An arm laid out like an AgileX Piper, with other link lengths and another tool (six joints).
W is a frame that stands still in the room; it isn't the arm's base.
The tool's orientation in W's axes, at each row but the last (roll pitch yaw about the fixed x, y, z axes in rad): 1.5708, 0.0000, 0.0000; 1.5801, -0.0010, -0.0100; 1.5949, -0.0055, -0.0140; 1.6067, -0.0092, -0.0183
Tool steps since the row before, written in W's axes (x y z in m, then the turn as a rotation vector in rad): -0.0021, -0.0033, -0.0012, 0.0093, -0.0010, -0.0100; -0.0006, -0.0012, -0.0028, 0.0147, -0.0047, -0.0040; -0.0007, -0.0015, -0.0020, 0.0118, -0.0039, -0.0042; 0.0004, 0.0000, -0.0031, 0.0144, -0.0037, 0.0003
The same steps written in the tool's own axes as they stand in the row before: -0.0021, -0.0012, 0.0033, 0.0093, -0.0100, 0.0010; -0.0006, -0.0028, 0.0012, 0.0147, -0.0040, 0.0046; -0.0007, -0.0020, 0.0016, 0.0118, -0.0042, 0.0038; 0.0004, -0.0031, 0.0001, 0.0145, 0.0003, 0.0034
